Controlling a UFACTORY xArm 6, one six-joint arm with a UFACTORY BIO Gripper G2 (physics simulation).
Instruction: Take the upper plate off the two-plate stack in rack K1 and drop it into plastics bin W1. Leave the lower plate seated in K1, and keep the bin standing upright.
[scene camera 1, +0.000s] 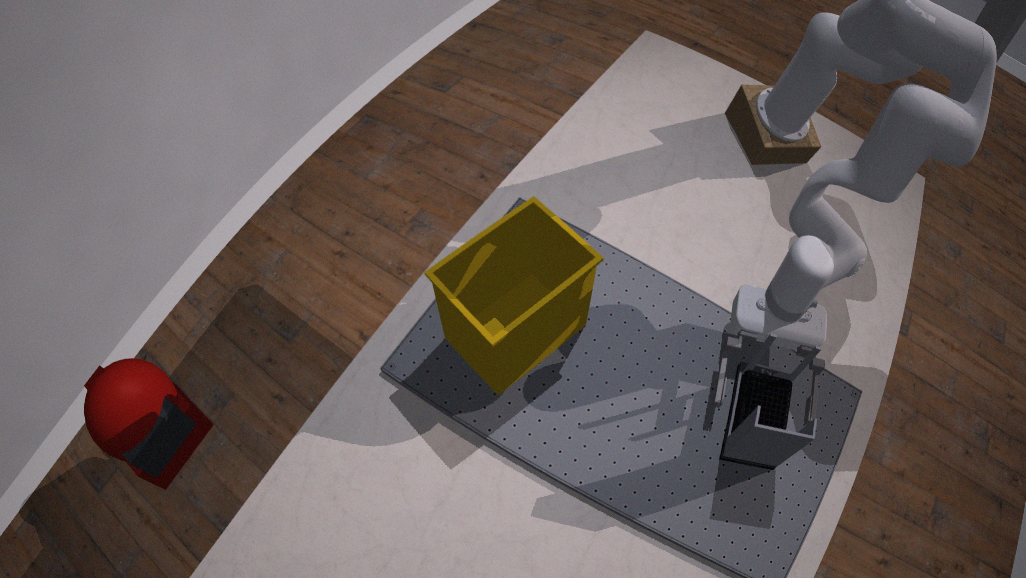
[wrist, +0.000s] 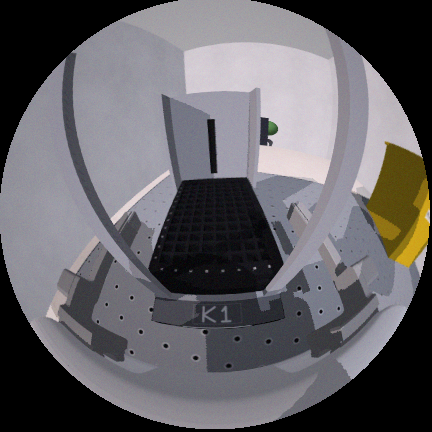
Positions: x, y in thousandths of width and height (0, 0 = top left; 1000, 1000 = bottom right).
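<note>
Rack K1 (wrist: 594, 719) is visible, as are a black plate (scene camera 1: 754, 683) and a yellow bin W1 (scene camera 1: 498, 513). My gripper appears at (wrist: 492, 492) and at (scene camera 1: 745, 719).
</note>
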